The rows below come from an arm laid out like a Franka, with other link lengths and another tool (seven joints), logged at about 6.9 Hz.
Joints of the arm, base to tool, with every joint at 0 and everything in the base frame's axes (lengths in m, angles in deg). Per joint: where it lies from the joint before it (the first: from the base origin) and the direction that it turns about. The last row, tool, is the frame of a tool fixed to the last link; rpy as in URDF.
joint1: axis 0 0 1 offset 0 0 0.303
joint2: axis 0 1 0 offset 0 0 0
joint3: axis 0 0 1 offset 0 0 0.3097
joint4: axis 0 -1 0 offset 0.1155 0 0
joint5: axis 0 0 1 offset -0.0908 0 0.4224
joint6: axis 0 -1 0 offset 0 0 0
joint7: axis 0 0 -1 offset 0.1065 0 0
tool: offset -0.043 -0.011 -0.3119 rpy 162.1 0 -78.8
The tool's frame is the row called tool.
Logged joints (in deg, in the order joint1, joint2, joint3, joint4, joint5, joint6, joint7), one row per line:
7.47, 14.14, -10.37, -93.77, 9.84, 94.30, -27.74
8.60, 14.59, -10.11, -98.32, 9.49, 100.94, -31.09
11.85, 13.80, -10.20, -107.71, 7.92, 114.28, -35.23
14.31, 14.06, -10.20, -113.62, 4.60, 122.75, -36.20
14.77, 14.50, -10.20, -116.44, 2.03, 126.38, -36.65
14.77, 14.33, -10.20, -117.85, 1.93, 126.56, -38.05
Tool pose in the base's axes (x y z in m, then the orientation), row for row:
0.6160, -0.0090, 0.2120, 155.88, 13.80, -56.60
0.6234, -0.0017, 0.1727, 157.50, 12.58, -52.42
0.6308, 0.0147, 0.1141, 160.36, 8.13, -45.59
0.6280, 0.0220, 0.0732, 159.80, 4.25, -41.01
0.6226, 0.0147, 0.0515, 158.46, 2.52, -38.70
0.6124, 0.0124, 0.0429, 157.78, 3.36, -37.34
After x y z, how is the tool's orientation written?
As angles about the fixed x, y, z axes (roll, pitch, yaw), in degrees.
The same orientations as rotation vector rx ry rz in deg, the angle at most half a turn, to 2 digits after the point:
144.54, -73.07, -33.65
147.47, -68.62, -30.37
151.64, -61.55, -21.70
151.95, -55.68, -15.72
151.15, -52.37, -13.40
151.29, -50.15, -14.45

